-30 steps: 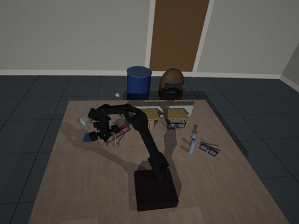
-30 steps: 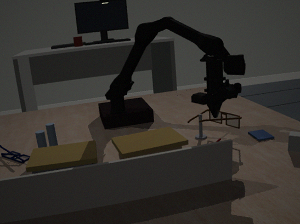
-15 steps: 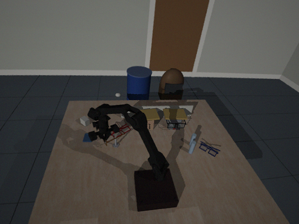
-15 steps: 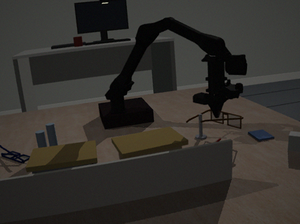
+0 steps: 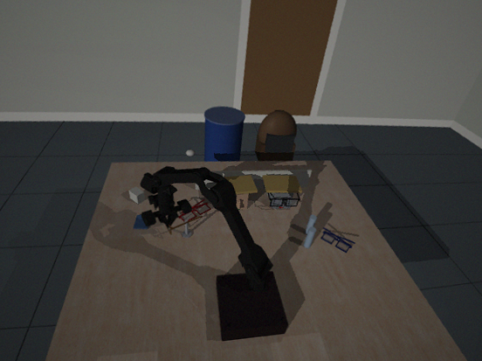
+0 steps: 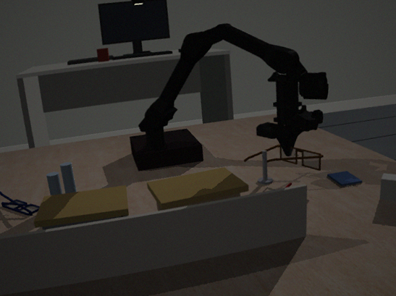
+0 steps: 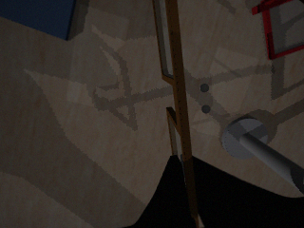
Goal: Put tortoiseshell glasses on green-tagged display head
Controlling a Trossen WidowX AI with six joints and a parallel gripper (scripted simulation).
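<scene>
The post lies 10 mm ahead of my gripper tip, 70 mm to the right of it and 30 mm below it. The rest, counted from my gripper tip: cube (230 mm ahead, 180 mm to the left, 30 mm below); panel (340 mm ahead, 390 mm to the right); blue pad (80 mm ahead, 130 mm to the left, 60 mm below).
</scene>
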